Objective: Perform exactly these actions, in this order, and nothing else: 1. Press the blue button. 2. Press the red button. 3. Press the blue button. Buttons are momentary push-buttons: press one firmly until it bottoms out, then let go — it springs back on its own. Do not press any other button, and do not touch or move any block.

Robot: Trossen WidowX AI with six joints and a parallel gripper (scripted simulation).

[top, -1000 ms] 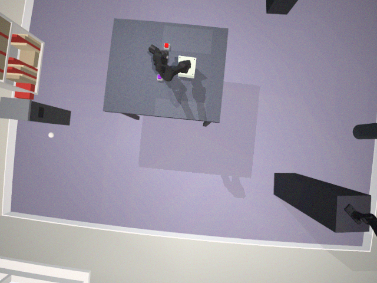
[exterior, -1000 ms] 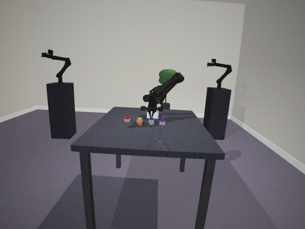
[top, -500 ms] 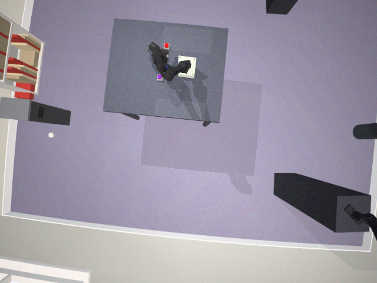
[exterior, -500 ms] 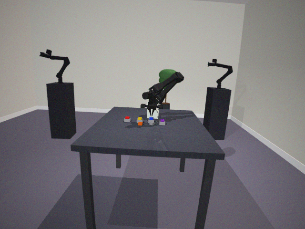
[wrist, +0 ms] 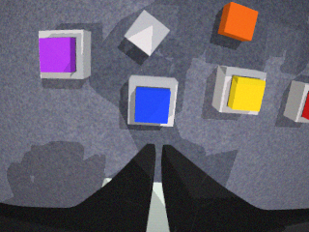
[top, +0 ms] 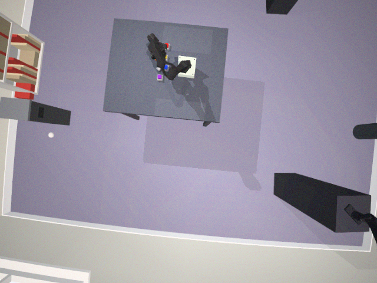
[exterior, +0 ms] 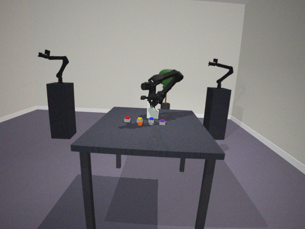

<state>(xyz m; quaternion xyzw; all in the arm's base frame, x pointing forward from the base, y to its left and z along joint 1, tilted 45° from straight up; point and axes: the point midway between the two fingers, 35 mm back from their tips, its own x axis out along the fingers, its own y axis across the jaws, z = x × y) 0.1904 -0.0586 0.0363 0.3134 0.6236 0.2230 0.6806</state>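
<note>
My gripper tip is 200 mm to the left of the red button, 90 mm above it and 10 mm past it. Round my gripper tip: grey block (110 mm below, 70 mm ahead, 10 mm to the left); then blue button (90 mm below); then yellow button (100 mm to the right, 90 mm below, 10 mm ahead).
</note>
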